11 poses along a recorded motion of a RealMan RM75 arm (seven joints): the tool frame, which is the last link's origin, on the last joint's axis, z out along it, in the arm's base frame.
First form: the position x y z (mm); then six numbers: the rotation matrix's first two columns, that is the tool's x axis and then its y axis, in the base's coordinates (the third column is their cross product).
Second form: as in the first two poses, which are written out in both.
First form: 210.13 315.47 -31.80 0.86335 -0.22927 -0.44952 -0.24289 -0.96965 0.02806
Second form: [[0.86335 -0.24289 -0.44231], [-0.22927 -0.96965 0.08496], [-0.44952 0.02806 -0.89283]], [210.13 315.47 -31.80]
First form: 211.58 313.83 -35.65 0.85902 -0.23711 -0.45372 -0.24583 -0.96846 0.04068
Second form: [[0.85902 -0.24583 -0.44906], [-0.23711 -0.96846 0.07659], [-0.45372 0.04068 -0.89022]], [211.58 313.83 -35.65]
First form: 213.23 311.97 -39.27 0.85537 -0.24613 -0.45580 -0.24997 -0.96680 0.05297
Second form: [[0.85537 -0.24997 -0.45370], [-0.24613 -0.96680 0.06863], [-0.45580 0.05297 -0.88850]], [213.23 311.97 -39.27]
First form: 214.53 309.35 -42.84 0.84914 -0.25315 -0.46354 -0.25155 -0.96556 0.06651
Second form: [[0.84914 -0.25155 -0.46441], [-0.25315 -0.96556 0.06013], [-0.46354 0.06651 -0.88358]], [214.53 309.35 -42.84]
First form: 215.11 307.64 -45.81 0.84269 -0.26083 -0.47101 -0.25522 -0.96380 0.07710
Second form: [[0.84269 -0.25522 -0.47407], [-0.26083 -0.96380 0.05524], [-0.47101 0.07710 -0.87875]], [215.11 307.64 -45.81]
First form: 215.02 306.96 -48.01 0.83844 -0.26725 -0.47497 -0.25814 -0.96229 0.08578
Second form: [[0.83844 -0.25814 -0.47998], [-0.26725 -0.96229 0.05069], [-0.47497 0.08578 -0.87581]], [215.02 306.96 -48.01]
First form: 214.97 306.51 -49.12 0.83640 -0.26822 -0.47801 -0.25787 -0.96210 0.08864
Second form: [[0.83640 -0.25787 -0.48367], [-0.26822 -0.96210 0.04913], [-0.47801 0.08864 -0.87387]], [214.97 306.51 -49.12]
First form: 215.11 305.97 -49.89 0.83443 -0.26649 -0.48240 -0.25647 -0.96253 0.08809
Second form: [[0.83443 -0.25647 -0.48780], [-0.26649 -0.96253 0.05022], [-0.48240 0.08809 -0.87151]], [215.11 305.97 -49.89]
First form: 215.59 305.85 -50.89 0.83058 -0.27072 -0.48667 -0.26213 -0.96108 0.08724
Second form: [[0.83058 -0.26213 -0.49135], [-0.27072 -0.96108 0.05511], [-0.48667 0.08724 -0.86922]], [215.59 305.85 -50.89]
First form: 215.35 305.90 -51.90 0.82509 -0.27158 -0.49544 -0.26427 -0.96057 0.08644
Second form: [[0.82509 -0.26427 -0.49938], [-0.27158 -0.96057 0.05961], [-0.49544 0.08644 -0.86433]], [215.35 305.90 -51.90]
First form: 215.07 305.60 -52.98 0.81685 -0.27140 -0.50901 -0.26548 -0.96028 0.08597
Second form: [[0.81685 -0.26548 -0.51212], [-0.27140 -0.96028 0.06491], [-0.50901 0.08597 -0.85646]], [215.07 305.60 -52.98]
